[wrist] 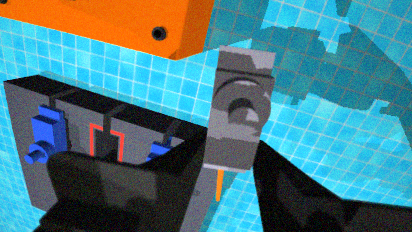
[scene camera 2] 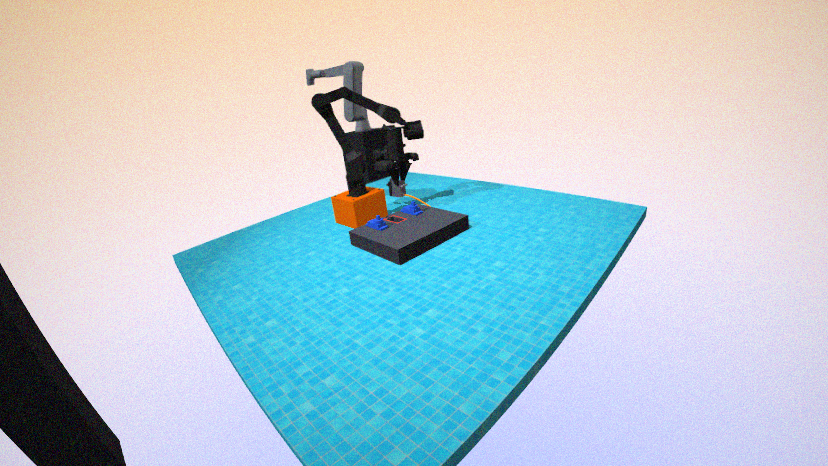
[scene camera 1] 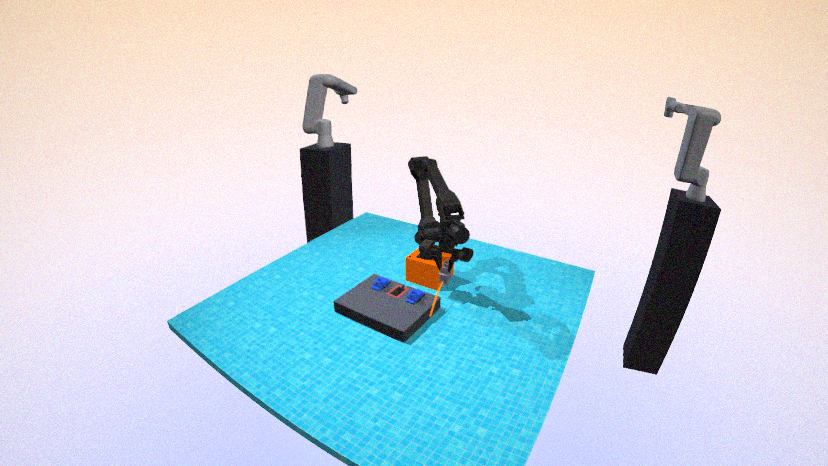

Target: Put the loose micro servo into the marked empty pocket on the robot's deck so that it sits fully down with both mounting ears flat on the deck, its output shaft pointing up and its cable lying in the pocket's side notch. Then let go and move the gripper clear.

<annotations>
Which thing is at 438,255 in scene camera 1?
My gripper.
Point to a grey micro servo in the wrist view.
240,107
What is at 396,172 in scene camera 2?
My gripper.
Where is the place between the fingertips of my gripper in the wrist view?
230,141
</annotations>
